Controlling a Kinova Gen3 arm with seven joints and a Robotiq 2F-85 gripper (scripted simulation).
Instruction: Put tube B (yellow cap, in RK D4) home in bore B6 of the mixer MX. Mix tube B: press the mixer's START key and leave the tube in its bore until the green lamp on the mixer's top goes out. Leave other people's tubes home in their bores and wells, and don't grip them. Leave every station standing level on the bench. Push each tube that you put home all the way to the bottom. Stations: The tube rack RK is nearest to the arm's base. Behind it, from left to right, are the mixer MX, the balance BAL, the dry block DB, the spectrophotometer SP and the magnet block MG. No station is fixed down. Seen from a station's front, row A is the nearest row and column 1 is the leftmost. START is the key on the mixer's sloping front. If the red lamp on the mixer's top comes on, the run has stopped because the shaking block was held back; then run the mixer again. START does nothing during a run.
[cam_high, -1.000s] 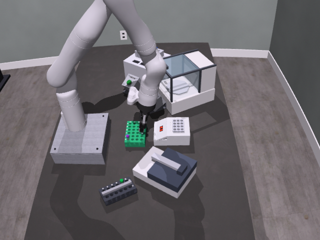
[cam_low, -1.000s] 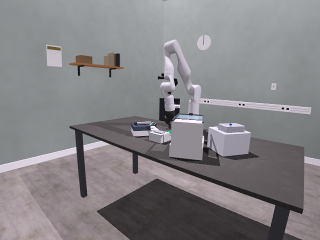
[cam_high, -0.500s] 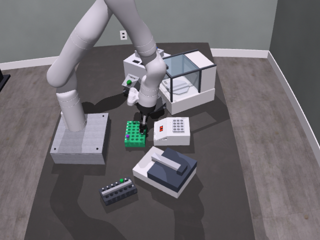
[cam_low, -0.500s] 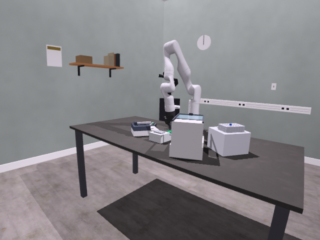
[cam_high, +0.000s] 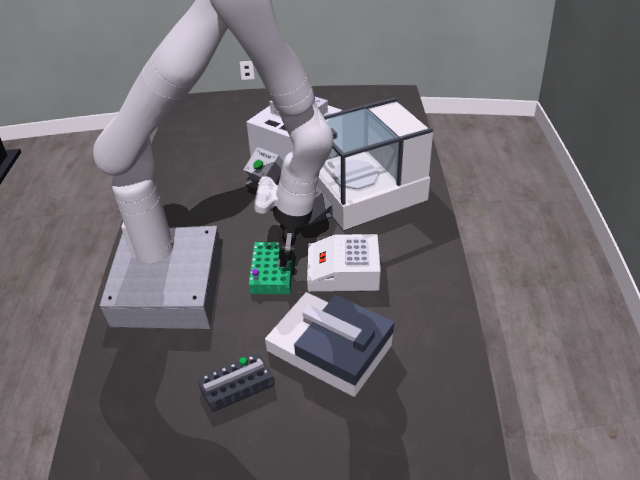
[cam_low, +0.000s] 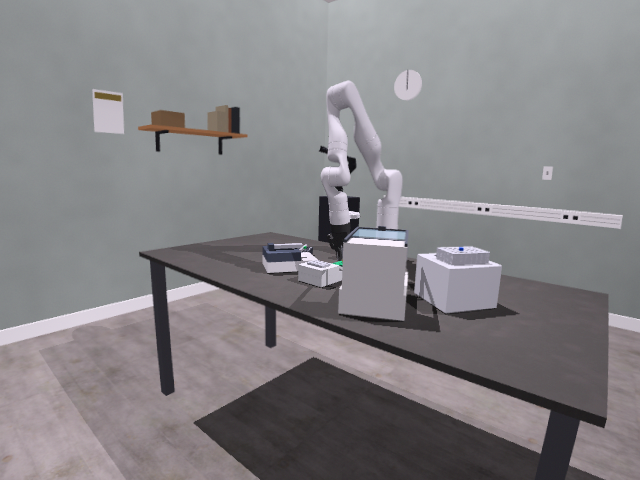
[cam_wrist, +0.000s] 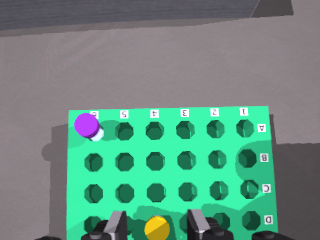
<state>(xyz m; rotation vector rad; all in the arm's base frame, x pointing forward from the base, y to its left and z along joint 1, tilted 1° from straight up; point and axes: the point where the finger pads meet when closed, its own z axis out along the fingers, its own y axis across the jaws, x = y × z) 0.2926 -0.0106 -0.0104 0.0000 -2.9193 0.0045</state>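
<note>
The tube B is 4 cm below my hand. Also, from my hand: purple-capped tube (6 cm behind, 4 cm to the right, 4 cm below); then green tube rack (5 cm below, 3 cm behind, 1 cm to the left); then dry block (12 cm ahead, 4 cm below, 1 cm to the left).
</note>
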